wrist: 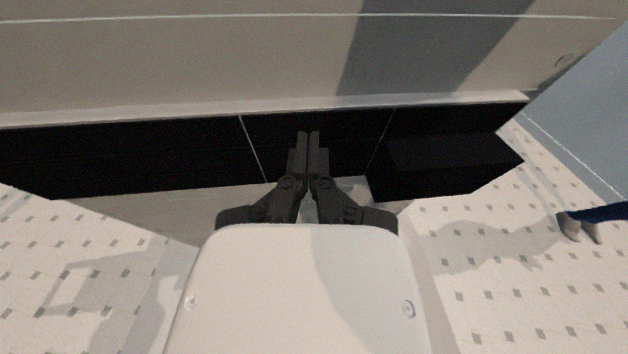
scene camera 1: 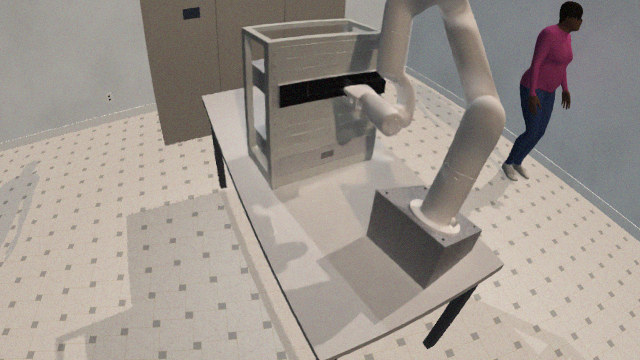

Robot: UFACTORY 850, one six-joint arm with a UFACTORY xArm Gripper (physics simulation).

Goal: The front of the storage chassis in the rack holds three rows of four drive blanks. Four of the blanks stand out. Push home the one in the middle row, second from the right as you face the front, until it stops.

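The black front of the storage chassis point(scene camera 1: 310, 93) point(wrist: 125, 155) runs across the rack. In the wrist view, thin pale seams bound the column second from the right. The middle-row blank point(wrist: 345, 142) there looks level with the faces around it, with no step seen; the dark faces make its edges hard to tell. A black blank point(wrist: 450, 160) in the rightmost column stands well out, right of the fingers. My gripper point(wrist: 309, 144) is shut and empty, its fingertips in front of that second column's middle. Whether they touch the face is unclear. In the scene view, its dark fingers merge with the chassis.
The grey rack point(scene camera 1: 270, 120) point(wrist: 150, 65) has flat panels above and below the chassis. It stands on the table point(scene camera 1: 225, 112), with my arm's base box point(scene camera 1: 400, 235) nearer the camera. A person in pink point(scene camera 1: 552, 60) is by the right wall.
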